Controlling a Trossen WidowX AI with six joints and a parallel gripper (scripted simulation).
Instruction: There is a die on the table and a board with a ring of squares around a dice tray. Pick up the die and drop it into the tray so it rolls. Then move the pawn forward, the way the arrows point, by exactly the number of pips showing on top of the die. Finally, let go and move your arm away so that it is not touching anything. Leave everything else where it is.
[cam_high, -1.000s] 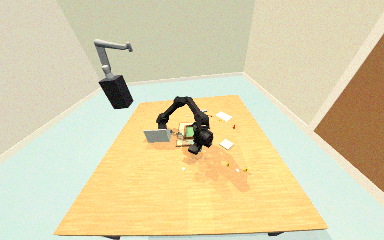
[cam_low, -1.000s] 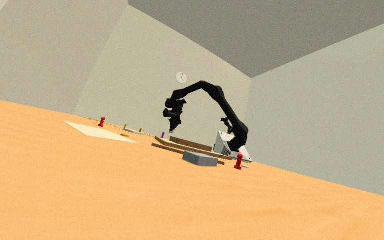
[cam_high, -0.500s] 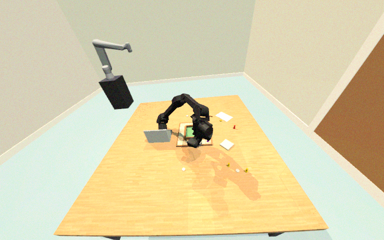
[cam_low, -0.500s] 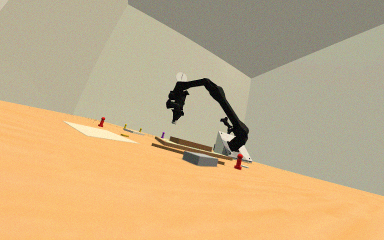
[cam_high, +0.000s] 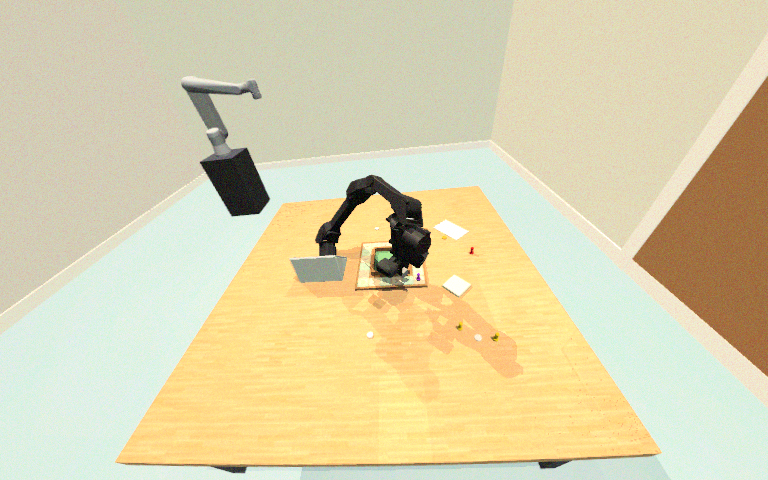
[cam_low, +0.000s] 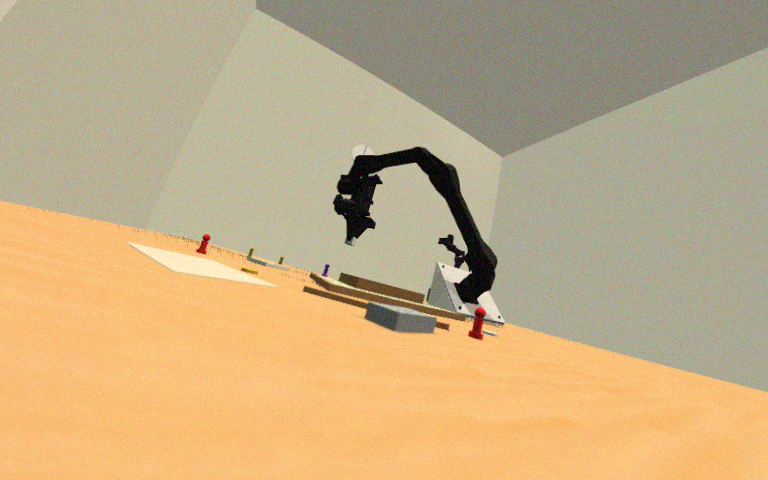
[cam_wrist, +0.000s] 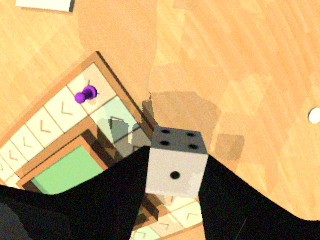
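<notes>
My gripper tip is 6 cm short of the purple pawn, 7 cm to the right of it and 10 cm above it. The rest, counted from my gripper tip: white block 20 cm ahead, 3 cm to the left, 13 cm below; then white die right at my gripper tip; then green dice tray 5 cm behind, 18 cm to the left, 12 cm below.
</notes>
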